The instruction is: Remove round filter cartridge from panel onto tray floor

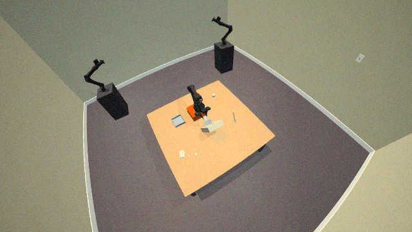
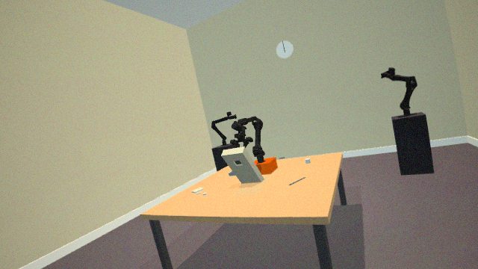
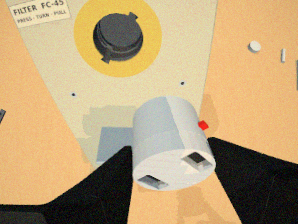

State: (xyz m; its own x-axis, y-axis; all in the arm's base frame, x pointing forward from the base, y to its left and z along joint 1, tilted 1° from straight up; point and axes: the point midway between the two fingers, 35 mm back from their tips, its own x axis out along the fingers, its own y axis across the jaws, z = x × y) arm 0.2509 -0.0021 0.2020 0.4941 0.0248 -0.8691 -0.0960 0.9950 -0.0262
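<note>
My gripper tip is now 30 cm past the blue-grey tray, 28 cm to the left of it and 26 cm above it. Round my gripper tip: pin 23 cm ahead, 34 cm to the right, 26 cm below; then round filter cartridge right at my gripper tip; then grey service panel 6 cm ahead, 4 cm to the left, 11 cm below.
</note>
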